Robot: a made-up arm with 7 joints.
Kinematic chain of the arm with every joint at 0, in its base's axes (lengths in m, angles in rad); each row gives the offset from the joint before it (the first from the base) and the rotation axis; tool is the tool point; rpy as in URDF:
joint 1: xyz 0 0 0.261 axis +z
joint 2: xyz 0 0 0 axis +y
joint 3: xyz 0 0 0.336 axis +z
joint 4: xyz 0.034 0 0 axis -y
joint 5: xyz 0.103 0 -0.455 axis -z
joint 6: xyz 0 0 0 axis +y
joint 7: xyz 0.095 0 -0.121 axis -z
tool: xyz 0 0 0 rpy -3.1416 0 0
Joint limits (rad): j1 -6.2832..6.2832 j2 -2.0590..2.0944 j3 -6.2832..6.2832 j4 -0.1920..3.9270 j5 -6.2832..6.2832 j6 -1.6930..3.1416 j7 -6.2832..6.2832
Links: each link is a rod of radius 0.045 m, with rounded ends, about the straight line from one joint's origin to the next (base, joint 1, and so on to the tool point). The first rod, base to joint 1, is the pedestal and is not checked.
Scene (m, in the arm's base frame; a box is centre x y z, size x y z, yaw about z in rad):
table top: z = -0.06
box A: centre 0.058 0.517 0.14 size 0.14 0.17 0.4 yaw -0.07
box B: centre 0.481 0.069 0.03 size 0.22 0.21 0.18 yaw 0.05
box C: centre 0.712 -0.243 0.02 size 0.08 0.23 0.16 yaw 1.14
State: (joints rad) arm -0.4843 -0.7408 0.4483 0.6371 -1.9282 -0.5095 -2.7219
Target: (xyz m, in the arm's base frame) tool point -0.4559 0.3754 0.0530
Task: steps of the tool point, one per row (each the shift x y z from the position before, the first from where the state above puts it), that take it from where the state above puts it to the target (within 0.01 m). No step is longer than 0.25 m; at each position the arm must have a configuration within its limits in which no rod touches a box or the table.
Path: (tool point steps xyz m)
1: -0.0532 0.1554 0.0609
2: -0.1321 0.1474 0.0374
3: -0.2032 0.0981 0.0049
4: -0.1816 0.0132 -0.1430
5: -0.1458 -0.0608 -0.1634
6: -0.0880 -0.1177 -0.1650

